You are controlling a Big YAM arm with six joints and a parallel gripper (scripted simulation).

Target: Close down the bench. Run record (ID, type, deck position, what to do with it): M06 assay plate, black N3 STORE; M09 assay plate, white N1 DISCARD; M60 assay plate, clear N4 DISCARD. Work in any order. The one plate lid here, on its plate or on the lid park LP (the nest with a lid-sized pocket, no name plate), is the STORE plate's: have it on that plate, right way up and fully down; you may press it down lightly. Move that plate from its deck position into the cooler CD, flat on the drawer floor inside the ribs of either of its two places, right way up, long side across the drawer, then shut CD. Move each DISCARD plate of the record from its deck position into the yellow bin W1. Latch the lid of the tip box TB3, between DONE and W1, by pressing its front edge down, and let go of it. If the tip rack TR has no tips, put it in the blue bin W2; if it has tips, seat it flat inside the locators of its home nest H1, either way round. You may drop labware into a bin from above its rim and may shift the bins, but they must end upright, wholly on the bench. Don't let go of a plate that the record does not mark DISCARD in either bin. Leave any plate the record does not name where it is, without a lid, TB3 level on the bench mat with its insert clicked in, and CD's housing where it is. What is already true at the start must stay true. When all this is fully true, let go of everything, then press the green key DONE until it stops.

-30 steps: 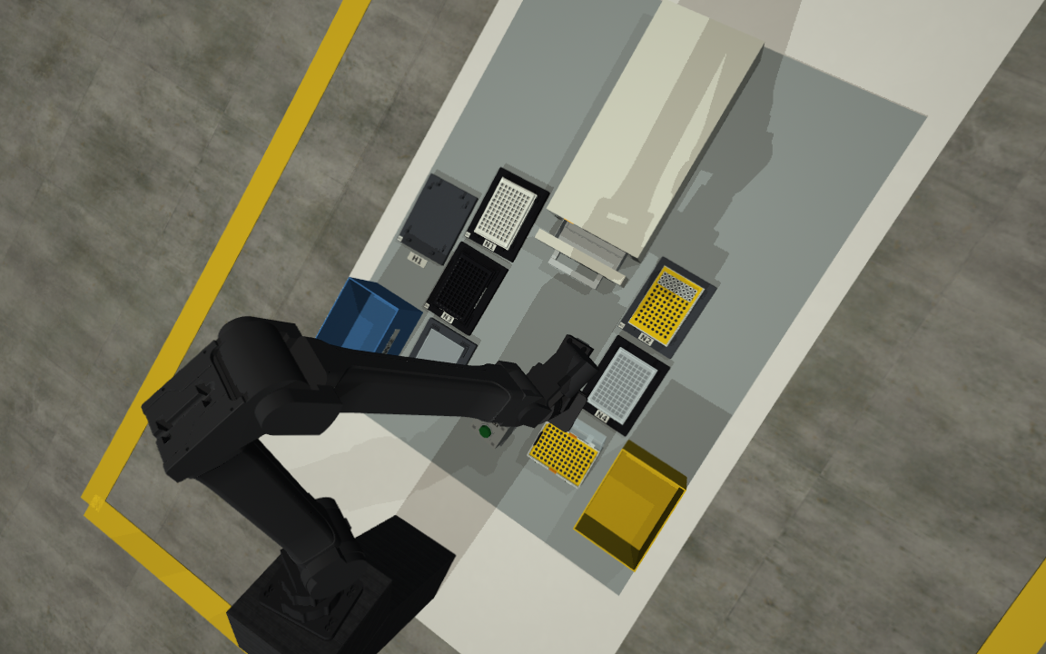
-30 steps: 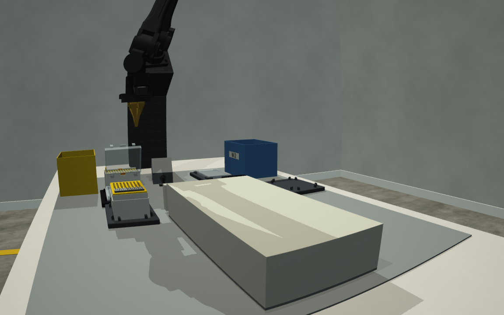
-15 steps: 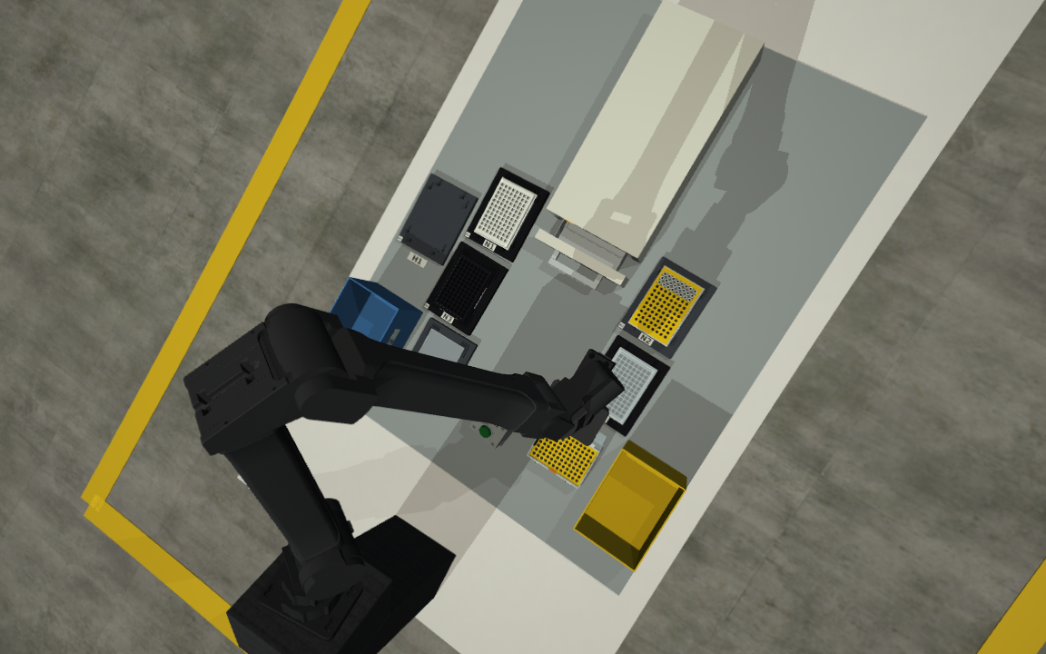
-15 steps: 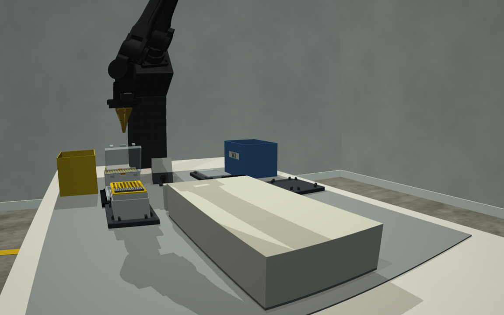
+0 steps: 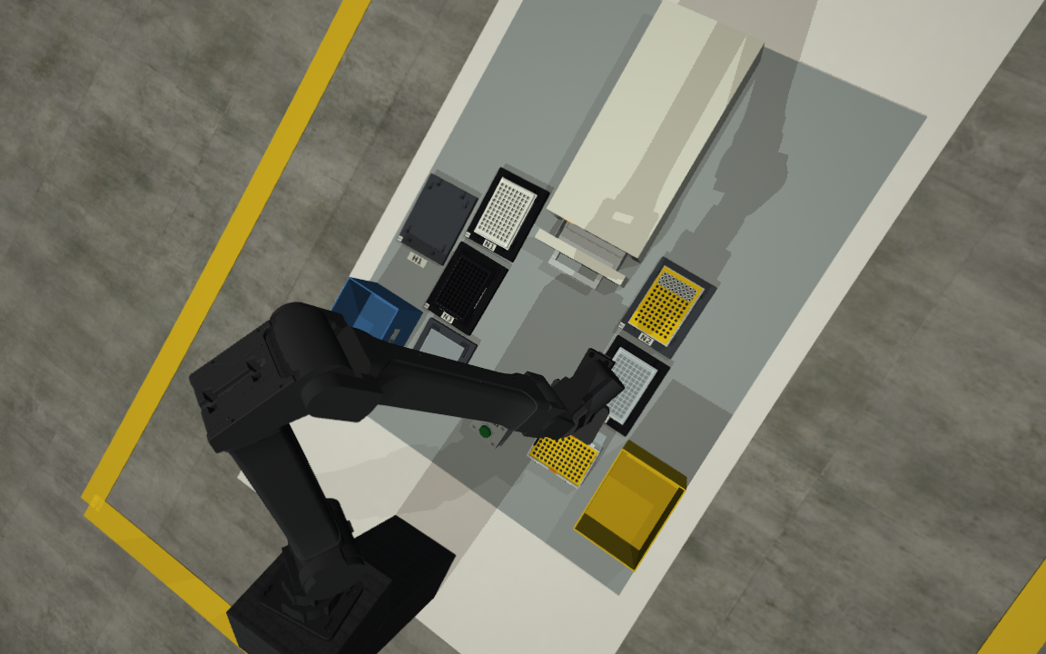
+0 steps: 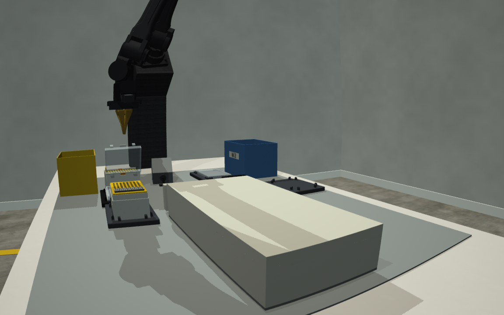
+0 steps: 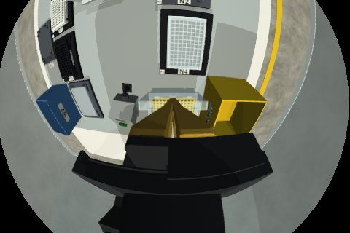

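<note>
Right now the tip box lid is 90 mm below my hand, 60 mm behind it and 10 mm to the left of it. From my hand the other things lie so: nest N4 (180 mm below, 40 mm to the right, 40 mm ahead); tip box TB3 (130 mm below, 110 mm behind, 20 mm to the left); clear plate (170 mm below, 40 mm to the right, 40 mm ahead).
</note>
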